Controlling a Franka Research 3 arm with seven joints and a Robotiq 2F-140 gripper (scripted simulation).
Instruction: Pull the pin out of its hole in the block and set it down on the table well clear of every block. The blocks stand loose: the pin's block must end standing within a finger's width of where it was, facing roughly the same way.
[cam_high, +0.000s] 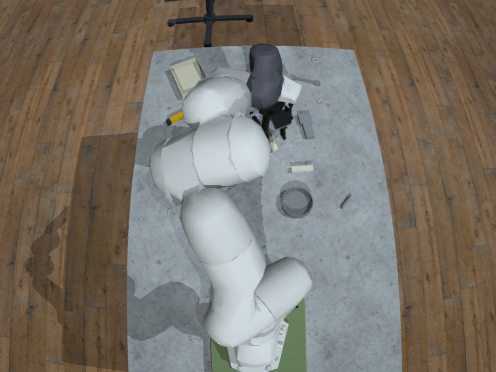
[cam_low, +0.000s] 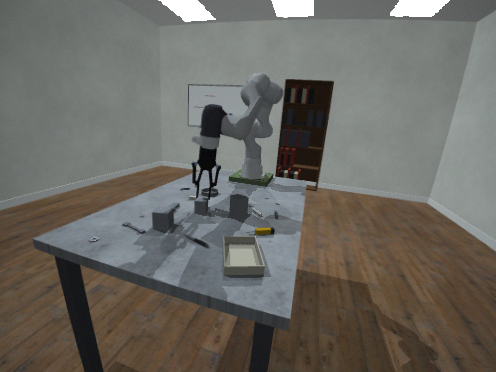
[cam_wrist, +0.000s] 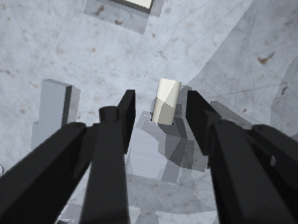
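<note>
Now: hand 4 cm short of the grey block, 1 cm to the right of it and 5 cm above it. The rest, counted from my hand: cream piece (8 cm behind, 9 cm to the right, 7 cm below); then wrench (31 cm ahead, 13 cm to the right, 8 cm below); then grey cup (20 cm behind, 7 cm to the right, 7 cm below).
</note>
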